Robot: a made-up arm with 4 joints.
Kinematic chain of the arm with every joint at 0, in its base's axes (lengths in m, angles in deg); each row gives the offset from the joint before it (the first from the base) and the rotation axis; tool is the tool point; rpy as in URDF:
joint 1: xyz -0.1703 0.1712 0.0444 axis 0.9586 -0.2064 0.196
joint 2: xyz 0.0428 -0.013 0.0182 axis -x
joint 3: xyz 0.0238 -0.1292 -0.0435 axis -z
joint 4: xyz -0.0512 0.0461 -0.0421 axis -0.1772 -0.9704 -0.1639
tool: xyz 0.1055 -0.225 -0.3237 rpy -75.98 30.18 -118
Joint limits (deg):
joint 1: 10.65..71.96
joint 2: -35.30..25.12
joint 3: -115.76..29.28
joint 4: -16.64..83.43
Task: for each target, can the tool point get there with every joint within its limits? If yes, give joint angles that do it. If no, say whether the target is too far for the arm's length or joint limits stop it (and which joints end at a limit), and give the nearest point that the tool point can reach.
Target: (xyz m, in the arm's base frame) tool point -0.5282 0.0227 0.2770
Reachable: no: joint limits stop it (at a limit: joint 1, joint 2, joint 3) | nearest point -0.0355 0.1974 0.2922 | short by 0.523 m
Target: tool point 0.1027 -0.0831 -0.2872
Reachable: yes | joints 33.78 -11.17 16.31 68.56
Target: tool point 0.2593 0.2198 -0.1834
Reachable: yes | joints 57.28 4.42 -30.01 42.02
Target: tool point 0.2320 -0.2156 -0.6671
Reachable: no: too far | nearest point 0.0587 -0.0574 -0.3830 | short by 0.368 m
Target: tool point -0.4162 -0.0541 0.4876
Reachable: no: joint limits stop it (at a limit: joint 1, joint 2, joint 3) | nearest point -0.0271 0.1758 0.2857 | short by 0.495 m
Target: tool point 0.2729 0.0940 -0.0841
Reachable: yes | joints 62.12 1.98 -30.45 75.66
